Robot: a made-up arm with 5 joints.
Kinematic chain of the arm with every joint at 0, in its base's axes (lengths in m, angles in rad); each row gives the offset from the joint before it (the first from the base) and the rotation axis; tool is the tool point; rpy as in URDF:
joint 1: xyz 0.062 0 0.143 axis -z
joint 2: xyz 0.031 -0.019 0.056 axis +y
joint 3: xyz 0.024 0 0.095 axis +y
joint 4: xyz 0.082 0 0.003 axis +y
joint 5: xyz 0.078 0.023 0 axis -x
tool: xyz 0 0 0 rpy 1.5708 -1.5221 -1.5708
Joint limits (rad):
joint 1: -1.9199..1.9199
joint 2: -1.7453..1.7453
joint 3: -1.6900..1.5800
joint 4: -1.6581..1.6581
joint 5: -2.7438..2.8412
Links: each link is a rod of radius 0.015 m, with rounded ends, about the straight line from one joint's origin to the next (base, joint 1, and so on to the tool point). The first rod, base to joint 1, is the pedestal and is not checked.
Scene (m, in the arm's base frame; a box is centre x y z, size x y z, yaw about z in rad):
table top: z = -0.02
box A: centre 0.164 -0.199 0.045 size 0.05 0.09 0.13 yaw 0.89
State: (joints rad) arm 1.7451 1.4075 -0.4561 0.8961 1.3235
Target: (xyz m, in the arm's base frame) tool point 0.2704 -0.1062 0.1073
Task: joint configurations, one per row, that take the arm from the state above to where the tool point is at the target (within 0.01 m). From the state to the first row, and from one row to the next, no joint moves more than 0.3 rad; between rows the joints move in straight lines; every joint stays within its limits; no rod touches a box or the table.
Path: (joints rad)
1: 1.7622 1.1889 -0.7427 0.8813 1.2567
2: 1.7793 0.9704 -1.0293 0.8665 1.1899
3: 1.7964 0.7518 -1.3159 0.8517 1.1231
4: 1.8136 0.5333 -1.6025 0.8368 1.0563
5: 1.5485 0.6637 -1.4276 0.8106 1.1098
6: 1.2835 0.7942 -1.2527 0.7843 1.1632
7: 1.0185 0.9247 -1.0777 0.7580 1.2166
8: 0.7534 1.0551 -0.9028 0.7317 1.2701
9: 0.4884 1.1856 -0.7279 0.7054 1.3235

